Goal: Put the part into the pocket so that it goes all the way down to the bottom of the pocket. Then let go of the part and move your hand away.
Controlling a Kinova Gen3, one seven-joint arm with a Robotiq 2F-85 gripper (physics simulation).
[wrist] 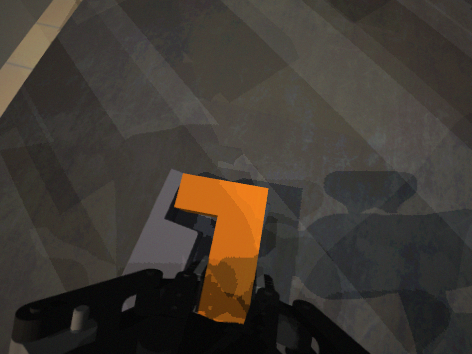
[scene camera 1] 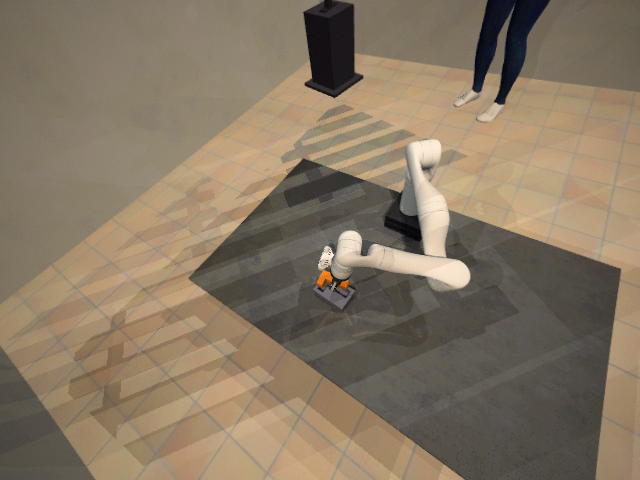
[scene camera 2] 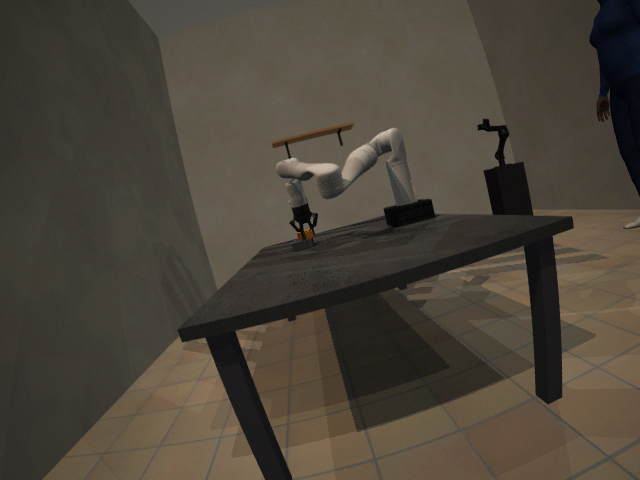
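The orange part has a corner shape in the wrist view, with a long arm and a short arm to the left. My gripper is shut on its long arm. The grey pocket block is directly below on the table. In the wrist view the dark pocket recess shows left of the part, and its edges are turned a little against the part's edges. The part stands above the block's top; whether its underside touches is hidden. The block's right side is covered.
The dark table carries the block and the arm's black base. A black pedestal and a person stand beyond the table. A wooden shelf is on the wall.
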